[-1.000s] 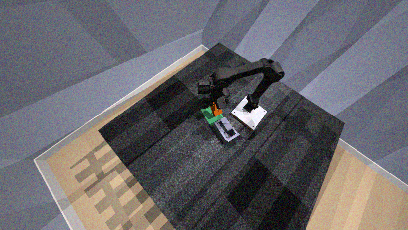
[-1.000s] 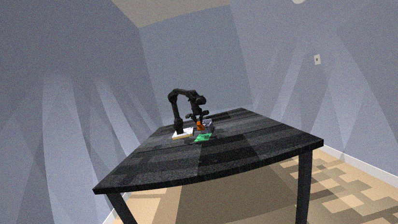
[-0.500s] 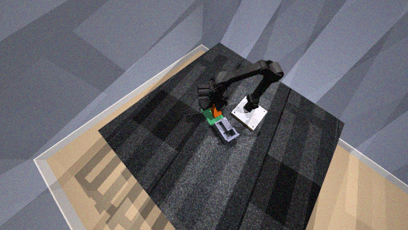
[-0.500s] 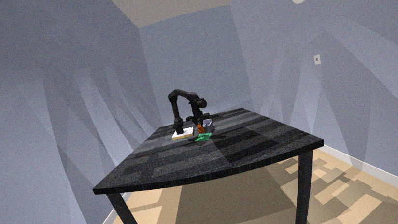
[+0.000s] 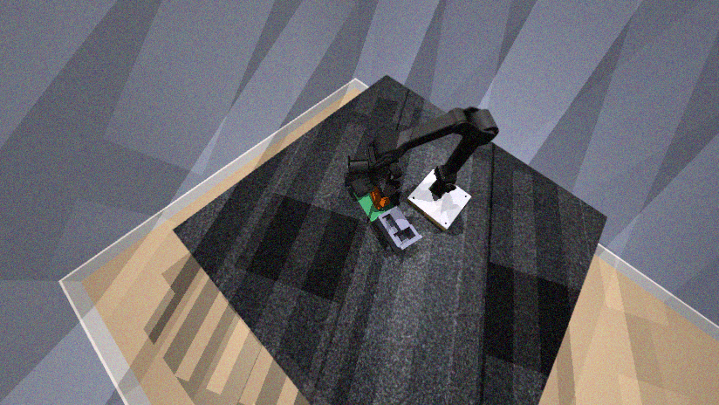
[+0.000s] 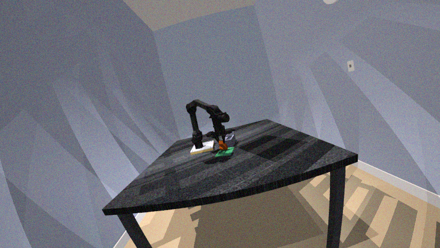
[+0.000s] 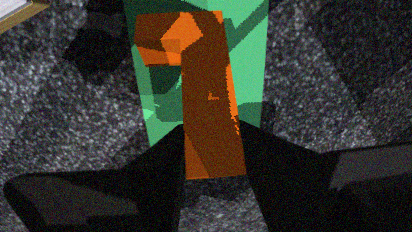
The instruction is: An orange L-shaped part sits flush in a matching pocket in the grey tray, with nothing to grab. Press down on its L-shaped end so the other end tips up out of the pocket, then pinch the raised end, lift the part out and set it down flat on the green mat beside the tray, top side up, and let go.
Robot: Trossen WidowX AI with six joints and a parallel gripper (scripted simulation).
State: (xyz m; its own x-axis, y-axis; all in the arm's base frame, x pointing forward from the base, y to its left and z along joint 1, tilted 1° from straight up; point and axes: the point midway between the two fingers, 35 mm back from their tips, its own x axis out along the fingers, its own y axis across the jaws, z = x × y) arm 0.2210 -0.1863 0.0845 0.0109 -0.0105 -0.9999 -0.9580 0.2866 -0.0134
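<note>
Right now my gripper tip is 1 cm past the orange L-shaped part, 3 cm to the right of it and 3 cm above it. Also, from my gripper tip: green mat: 1 cm ahead, 2 cm to the left, 9 cm below.
</note>
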